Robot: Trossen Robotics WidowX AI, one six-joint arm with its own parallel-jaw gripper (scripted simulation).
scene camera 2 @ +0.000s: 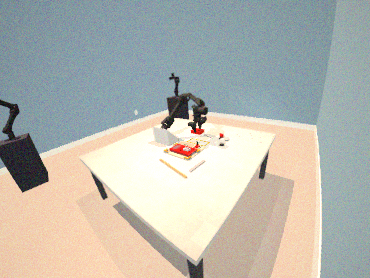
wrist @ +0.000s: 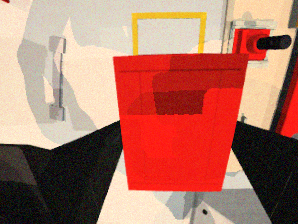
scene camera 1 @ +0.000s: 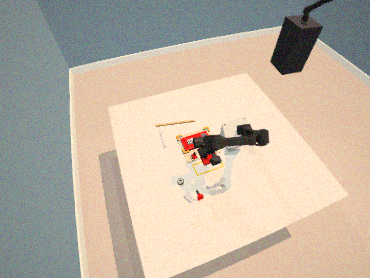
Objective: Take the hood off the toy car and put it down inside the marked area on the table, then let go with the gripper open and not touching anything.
Scene:
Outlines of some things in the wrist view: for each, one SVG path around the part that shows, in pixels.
The gripper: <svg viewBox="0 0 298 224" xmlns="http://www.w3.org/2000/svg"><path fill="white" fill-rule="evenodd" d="M237 121L231 149L235 154L235 158L240 163L244 174L246 174L249 183L252 185L254 192L256 192L257 198L262 203L272 224L298 224L298 140ZM120 120L51 150L31 144L0 144L0 224L97 224L123 150Z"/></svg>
A hood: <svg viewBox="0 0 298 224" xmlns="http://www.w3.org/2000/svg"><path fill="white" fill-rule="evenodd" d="M250 53L189 53L112 57L128 190L221 191L241 105L241 95Z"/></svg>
A grey bar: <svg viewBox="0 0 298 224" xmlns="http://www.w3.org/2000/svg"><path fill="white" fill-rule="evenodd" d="M50 36L49 50L54 51L53 104L49 105L49 118L63 122L64 107L60 107L62 54L66 54L66 39Z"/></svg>

